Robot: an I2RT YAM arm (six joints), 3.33 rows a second.
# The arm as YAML. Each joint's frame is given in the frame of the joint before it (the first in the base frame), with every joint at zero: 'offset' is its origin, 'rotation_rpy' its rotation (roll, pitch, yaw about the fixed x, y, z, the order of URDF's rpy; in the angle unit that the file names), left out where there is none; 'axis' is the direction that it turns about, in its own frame. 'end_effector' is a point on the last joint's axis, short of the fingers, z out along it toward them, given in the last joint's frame.
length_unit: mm
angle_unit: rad
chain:
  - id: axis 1
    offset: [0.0, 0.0, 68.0]
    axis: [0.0, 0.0, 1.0]
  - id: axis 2
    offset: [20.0, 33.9, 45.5]
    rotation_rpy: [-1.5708, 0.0, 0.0]
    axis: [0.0, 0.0, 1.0]
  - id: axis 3
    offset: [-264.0, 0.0, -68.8]
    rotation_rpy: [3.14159, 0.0, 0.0]
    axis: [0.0, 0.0, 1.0]
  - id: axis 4
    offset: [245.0, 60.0, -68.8]
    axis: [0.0, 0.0, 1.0]
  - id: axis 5
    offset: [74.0, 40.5, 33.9]
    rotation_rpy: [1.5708, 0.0, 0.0]
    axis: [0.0, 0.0, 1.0]
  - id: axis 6
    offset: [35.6, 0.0, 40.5]
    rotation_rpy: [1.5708, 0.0, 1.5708]
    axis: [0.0, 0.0, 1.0]
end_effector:
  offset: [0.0, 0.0, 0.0]
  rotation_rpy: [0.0, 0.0, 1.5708]
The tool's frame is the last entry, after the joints.
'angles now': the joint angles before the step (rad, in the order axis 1, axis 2, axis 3, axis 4, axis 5, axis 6). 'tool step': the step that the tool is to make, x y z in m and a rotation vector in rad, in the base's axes. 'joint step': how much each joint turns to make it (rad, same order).
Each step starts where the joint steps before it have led.
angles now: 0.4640 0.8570 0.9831 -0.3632 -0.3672 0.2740
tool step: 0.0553 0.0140 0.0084 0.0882 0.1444 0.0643
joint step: -0.0727 0.2359 0.1423 0.0471 -0.1684 0.1113
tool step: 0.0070 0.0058 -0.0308 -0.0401 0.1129 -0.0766
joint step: 0.0221 0.0242 -0.0708 -0.0039 0.0908 0.0444
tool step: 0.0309 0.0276 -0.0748 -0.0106 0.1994 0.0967
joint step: 0.0347 0.1925 -0.1166 0.1435 -0.0885 0.0429
